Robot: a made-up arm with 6 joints.
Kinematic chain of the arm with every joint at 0, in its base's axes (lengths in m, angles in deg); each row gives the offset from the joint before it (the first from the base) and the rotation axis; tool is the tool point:
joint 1: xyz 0 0 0.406 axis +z
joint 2: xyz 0 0 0 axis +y
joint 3: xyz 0 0 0.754 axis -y
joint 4: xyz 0 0 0 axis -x
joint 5: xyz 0.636 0 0 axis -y
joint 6: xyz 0 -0.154 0 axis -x
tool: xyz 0 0 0
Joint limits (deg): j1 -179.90..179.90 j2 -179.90..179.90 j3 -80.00..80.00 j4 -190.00..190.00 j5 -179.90..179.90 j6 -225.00..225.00
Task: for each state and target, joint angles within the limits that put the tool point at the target. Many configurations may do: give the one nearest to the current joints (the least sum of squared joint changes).
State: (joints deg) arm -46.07 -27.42 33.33 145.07 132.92 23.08
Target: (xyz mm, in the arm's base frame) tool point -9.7 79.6 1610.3
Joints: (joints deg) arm -33.52 -31.00 15.38 113.34 132.92 23.08
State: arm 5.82 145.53 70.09 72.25 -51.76 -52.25
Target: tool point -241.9 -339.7 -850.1
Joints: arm 42.55 179.80 39.20 55.75 -51.76 -52.25
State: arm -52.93 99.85 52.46 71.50 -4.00 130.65
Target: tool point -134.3 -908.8 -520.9
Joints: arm -94.08 115.06 33.84 63.27 -4.00 130.65
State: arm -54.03 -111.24 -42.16 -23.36 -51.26 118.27
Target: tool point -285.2 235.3 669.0
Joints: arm -61.40 -110.46 -48.89 -26.56 -51.26 118.27
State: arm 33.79 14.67 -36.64 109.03 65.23 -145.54
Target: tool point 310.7 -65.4 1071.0
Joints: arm -10.69 -26.53 -40.97 87.53 65.23 -145.54
